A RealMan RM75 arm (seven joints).
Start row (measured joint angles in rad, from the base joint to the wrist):
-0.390 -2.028 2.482 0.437 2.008 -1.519 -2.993
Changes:
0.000 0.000 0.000 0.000 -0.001 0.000 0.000
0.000 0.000 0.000 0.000 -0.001 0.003 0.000
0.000 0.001 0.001 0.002 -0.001 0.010 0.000
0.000 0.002 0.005 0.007 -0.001 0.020 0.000
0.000 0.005 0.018 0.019 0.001 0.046 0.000
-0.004 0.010 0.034 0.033 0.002 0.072 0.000
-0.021 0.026 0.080 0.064 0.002 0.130 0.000
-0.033 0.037 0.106 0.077 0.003 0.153 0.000
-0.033 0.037 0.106 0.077 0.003 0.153 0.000
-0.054 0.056 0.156 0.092 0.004 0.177 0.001
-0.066 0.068 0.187 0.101 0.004 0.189 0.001
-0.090 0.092 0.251 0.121 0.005 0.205 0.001
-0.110 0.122 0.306 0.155 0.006 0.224 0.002
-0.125 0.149 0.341 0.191 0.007 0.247 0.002
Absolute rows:
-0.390 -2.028 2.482 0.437 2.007 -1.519 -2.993
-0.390 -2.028 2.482 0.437 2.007 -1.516 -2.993
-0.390 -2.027 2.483 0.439 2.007 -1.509 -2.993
-0.390 -2.026 2.487 0.444 2.007 -1.499 -2.993
-0.390 -2.023 2.500 0.456 2.009 -1.473 -2.993
-0.394 -2.018 2.516 0.470 2.010 -1.447 -2.993
-0.411 -2.002 2.562 0.501 2.010 -1.389 -2.993
-0.423 -1.991 2.588 0.514 2.011 -1.366 -2.993
-0.423 -1.991 2.588 0.514 2.011 -1.366 -2.993
-0.444 -1.972 2.638 0.529 2.012 -1.342 -2.992
-0.456 -1.960 2.669 0.538 2.012 -1.330 -2.992
-0.480 -1.936 2.733 0.558 2.013 -1.314 -2.992
-0.500 -1.906 2.788 0.592 2.014 -1.295 -2.991
-0.515 -1.879 2.823 0.628 2.015 -1.272 -2.991

